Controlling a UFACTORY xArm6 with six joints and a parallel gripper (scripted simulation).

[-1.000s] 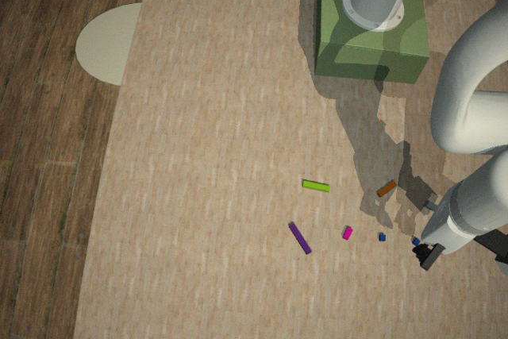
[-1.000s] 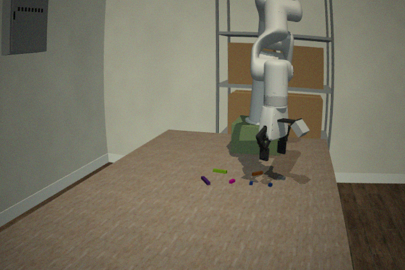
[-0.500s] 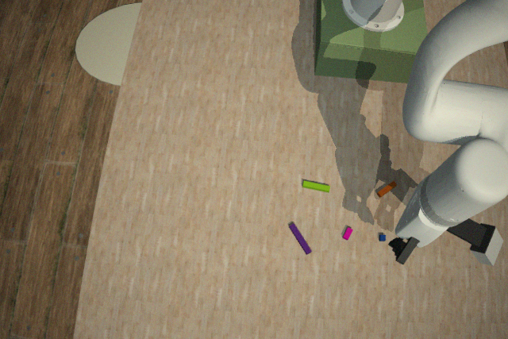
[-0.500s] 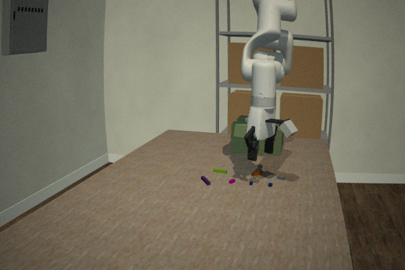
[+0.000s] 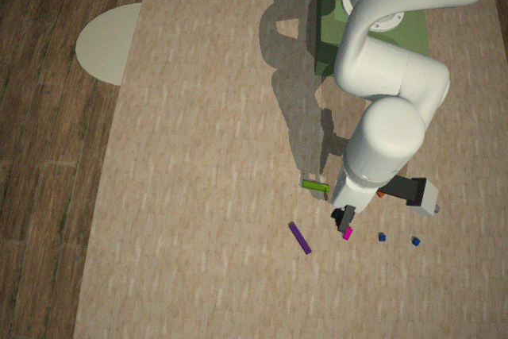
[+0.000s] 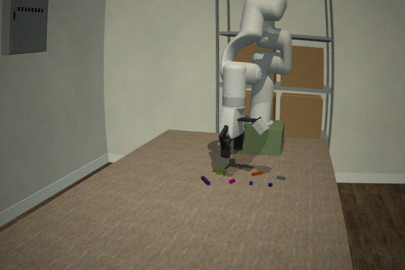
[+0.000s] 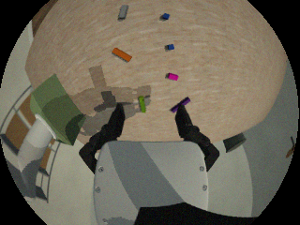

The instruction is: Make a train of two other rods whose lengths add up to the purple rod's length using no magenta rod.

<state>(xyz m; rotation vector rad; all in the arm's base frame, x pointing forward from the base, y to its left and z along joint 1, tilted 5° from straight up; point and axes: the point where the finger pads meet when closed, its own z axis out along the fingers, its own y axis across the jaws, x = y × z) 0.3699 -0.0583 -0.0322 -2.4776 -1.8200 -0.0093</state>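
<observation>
Right now my hand is 90 mm above the lime rod, 50 mm to the left of it and 30 mm past it. Round my hand: purple rod 90 mm below, 70 mm to the right, 70 mm ahead; magenta rod 90 mm below, 50 mm ahead, 10 mm to the left; orange rod 90 mm to the left, 90 mm below, 30 mm behind.
</observation>
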